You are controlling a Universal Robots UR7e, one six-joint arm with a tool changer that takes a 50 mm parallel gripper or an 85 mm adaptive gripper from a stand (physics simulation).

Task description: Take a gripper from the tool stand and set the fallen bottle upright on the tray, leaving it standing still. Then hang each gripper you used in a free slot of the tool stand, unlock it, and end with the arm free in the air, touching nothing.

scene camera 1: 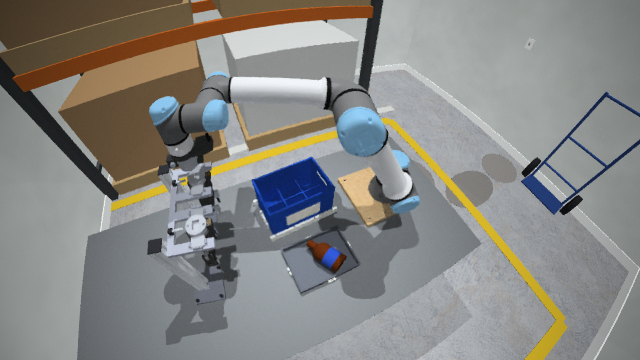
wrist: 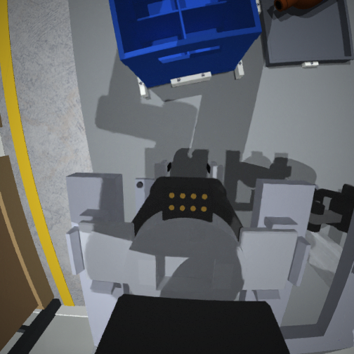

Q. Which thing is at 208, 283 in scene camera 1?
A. A tool stand.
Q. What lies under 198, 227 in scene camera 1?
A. An adaptive gripper.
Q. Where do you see a tool stand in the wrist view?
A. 278, 203
